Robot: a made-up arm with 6 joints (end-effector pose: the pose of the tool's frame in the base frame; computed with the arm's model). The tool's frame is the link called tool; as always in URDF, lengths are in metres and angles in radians. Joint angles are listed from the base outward.
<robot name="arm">
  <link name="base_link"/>
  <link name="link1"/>
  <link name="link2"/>
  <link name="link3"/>
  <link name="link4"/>
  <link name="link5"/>
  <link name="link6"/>
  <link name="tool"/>
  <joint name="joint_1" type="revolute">
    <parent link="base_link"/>
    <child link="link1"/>
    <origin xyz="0 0 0.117" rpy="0 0 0"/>
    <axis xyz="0 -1 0"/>
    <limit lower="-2.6" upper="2.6" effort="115" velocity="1.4"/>
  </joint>
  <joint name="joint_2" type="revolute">
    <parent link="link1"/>
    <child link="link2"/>
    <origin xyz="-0.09 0.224 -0.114" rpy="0 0 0"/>
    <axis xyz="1 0 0"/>
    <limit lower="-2.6" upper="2.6" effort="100" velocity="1.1"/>
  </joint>
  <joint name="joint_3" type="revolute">
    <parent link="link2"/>
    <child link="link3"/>
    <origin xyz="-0.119 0.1 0.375" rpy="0 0 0"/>
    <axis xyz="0 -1 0"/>
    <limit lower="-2.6" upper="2.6" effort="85" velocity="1.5"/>
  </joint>
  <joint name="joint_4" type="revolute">
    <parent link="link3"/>
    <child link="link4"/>
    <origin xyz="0.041 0.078 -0.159" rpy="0 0 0"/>
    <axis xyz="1 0 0"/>
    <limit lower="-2.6" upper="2.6" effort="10" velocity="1.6"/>
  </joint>
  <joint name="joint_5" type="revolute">
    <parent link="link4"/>
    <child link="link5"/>
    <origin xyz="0.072 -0.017 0.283" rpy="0 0 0"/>
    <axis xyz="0 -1 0"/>
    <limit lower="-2.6" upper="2.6" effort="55" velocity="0.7"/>
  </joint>
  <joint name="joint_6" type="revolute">
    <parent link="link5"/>
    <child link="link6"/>
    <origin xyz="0.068 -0.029 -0.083" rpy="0 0 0"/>
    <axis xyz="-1 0 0"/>
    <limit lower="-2.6" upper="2.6" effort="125" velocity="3.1"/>
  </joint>
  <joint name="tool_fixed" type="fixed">
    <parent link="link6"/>
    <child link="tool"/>
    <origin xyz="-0.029 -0.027 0.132" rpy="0 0 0"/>
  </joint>
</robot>
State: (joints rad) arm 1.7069 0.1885 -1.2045 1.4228 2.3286 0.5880
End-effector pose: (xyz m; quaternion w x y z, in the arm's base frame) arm -0.1034 0.0720 -0.1941 0.2975 0.3964 -0.5406 -0.6798
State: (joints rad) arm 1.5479 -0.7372 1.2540 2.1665 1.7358 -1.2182
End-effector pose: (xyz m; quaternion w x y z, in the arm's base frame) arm -0.1585 0.4833 0.4331 0.4261 -0.4136 0.1930 -0.7811
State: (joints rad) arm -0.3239 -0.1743 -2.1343 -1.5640 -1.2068 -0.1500
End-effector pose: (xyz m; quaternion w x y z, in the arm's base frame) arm -0.3114 0.7032 0.2993 0.1978 0.5893 -0.7252 -0.2960
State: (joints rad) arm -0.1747 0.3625 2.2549 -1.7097 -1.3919 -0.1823
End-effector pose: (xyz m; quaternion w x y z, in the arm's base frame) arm -0.1324 0.4370 0.7171 0.5396 0.2751 -0.1612 -0.7792
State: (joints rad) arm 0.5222 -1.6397 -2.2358 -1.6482 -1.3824 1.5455
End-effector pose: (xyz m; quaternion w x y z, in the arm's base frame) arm -0.1214 0.6778 -0.5895 0.4681 -0.0986 -0.8223 -0.3082
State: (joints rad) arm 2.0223 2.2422 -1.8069 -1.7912 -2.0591 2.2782
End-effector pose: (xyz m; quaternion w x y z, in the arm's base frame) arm 0.2525 -0.4459 -0.3062 0.3758 0.8441 -0.0423 0.3802
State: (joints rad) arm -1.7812 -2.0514 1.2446 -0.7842 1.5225 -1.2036
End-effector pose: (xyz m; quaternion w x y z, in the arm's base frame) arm -0.5540 0.6310 0.5786 0.0804 -0.4410 -0.0665 -0.8914
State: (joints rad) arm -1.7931 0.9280 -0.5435 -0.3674 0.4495 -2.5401
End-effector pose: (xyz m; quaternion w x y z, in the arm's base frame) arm 0.1294 0.1107 0.1025 0.0747 -0.6423 -0.0583 0.7606
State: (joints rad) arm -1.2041 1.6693 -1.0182 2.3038 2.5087 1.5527
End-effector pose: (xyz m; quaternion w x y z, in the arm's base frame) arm -0.3991 0.1324 0.4240 0.2593 0.2652 -0.9223 0.1084
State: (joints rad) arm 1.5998 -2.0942 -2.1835 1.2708 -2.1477 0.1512
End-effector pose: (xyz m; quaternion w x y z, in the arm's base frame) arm 0.2560 0.5497 -0.2800 0.4999 0.8615 0.0124 0.0882
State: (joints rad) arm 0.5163 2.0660 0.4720 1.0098 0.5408 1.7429
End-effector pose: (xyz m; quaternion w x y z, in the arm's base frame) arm 0.1084 -0.2255 -0.1978 0.6947 0.6814 -0.0234 -0.2293
